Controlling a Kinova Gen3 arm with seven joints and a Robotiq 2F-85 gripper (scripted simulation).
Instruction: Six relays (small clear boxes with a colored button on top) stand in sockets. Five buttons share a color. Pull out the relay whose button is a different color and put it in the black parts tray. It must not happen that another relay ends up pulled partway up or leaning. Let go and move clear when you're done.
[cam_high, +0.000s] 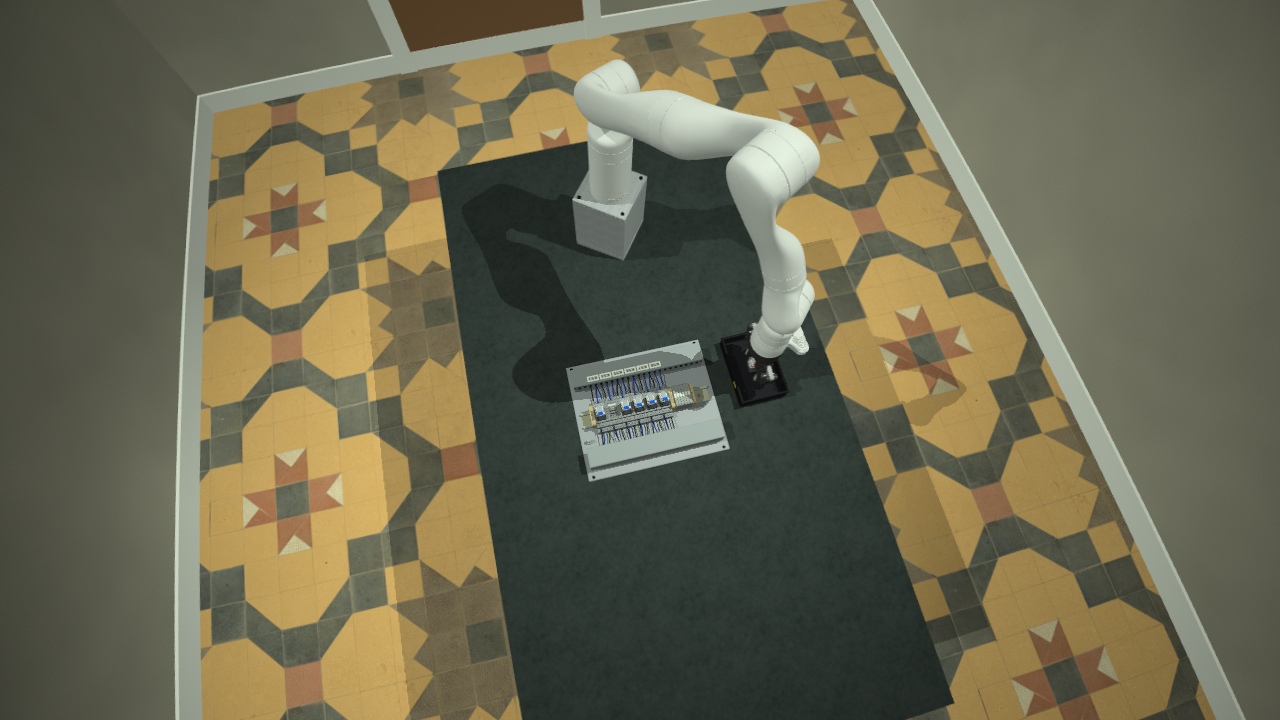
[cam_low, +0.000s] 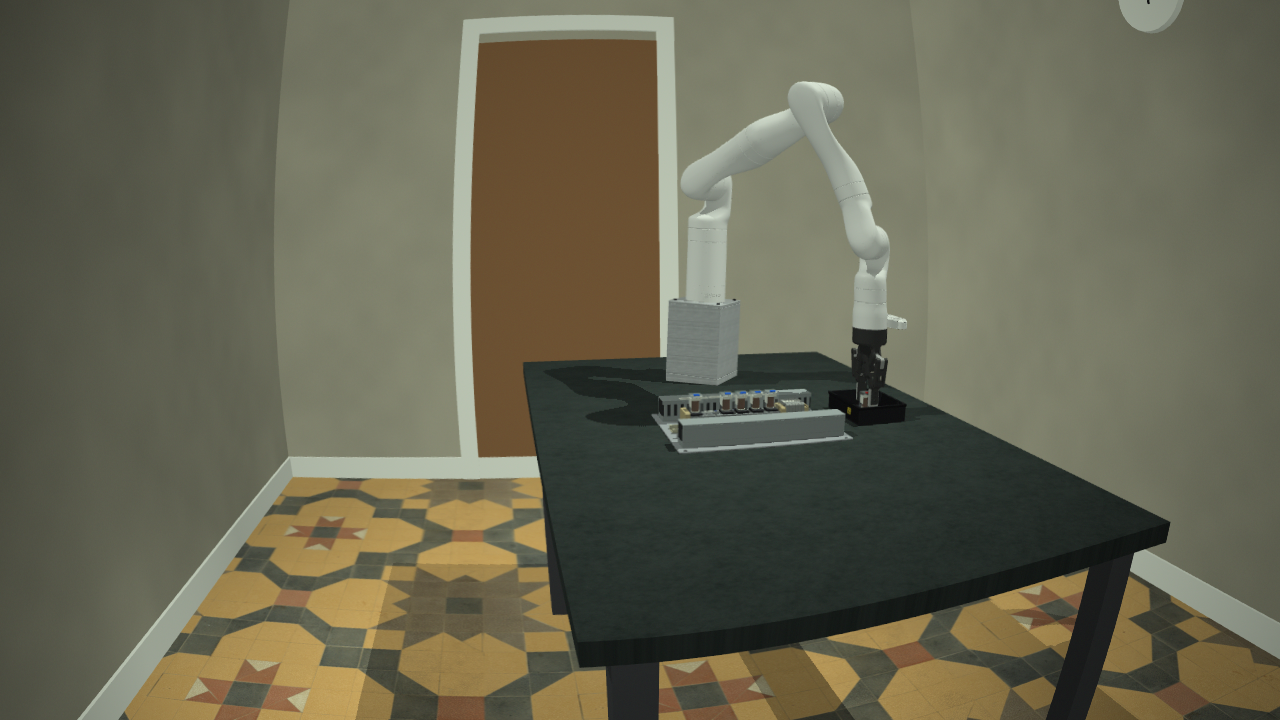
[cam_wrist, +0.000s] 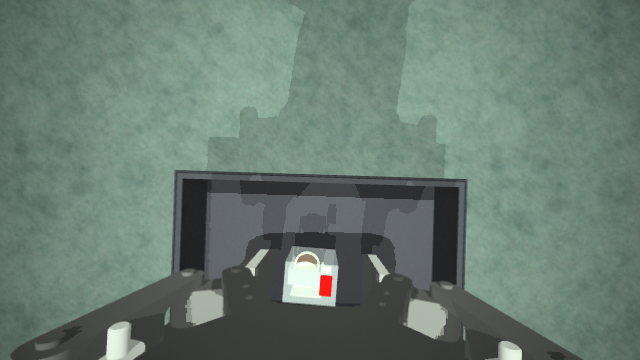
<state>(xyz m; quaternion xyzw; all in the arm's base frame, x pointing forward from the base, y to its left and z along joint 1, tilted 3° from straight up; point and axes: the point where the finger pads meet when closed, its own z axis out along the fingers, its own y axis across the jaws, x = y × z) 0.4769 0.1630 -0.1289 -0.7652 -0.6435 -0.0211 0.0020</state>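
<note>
My gripper is now 1 cm past the clear relay and 1 cm above it. Round my hand: panel: 27 cm to the right, 4 cm below, 1 cm behind; black parts tray: 2 cm below.
</note>
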